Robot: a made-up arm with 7 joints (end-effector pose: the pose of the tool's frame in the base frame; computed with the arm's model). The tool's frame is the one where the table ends. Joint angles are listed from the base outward.
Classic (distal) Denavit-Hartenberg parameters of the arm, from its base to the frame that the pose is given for. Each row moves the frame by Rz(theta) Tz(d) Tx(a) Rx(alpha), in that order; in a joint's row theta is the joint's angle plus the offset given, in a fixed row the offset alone. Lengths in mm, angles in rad.
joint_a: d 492; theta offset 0; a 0; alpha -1.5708
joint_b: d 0; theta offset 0; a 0; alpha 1.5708
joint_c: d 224.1; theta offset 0; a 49.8; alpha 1.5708
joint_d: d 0; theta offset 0; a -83.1; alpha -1.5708
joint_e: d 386.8; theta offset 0; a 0; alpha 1.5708
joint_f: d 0; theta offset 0; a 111.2; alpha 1.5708
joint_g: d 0; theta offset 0; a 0; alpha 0
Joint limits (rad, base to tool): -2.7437..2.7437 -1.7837..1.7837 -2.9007..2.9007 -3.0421..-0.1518 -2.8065..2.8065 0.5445..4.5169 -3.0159..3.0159
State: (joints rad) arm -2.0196 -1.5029 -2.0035 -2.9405 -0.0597 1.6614 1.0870
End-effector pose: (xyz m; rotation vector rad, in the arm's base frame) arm -0.2999 -0.1191 0.3753 0.3143 1.2539 -0.9289
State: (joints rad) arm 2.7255 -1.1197 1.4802 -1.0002 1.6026 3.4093 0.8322
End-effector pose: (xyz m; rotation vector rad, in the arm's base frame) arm 0.2251 -0.4237 0.8242 0.1924 -1.3822 2.4709
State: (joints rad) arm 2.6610 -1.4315 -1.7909 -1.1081 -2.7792 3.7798 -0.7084
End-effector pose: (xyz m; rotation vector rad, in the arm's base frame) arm 0.4825 0.1269 0.5007 -0.1689 1.9003 1.6915
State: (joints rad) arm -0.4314 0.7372 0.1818 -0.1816 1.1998 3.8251 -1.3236
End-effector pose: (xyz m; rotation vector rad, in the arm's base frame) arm 0.3123 -0.2318 0.8976 0.7513 -0.9571 2.2219
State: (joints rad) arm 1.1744 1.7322 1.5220 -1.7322 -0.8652 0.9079 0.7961
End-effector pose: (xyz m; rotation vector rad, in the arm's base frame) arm -0.4146 0.3591 0.3855 0.7642 2.0433 -0.7576
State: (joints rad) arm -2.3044 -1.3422 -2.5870 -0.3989 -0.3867 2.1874 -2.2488
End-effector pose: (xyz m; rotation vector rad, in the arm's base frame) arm 0.4248 0.5837 0.5815 -0.1361 2.8845 0.7350
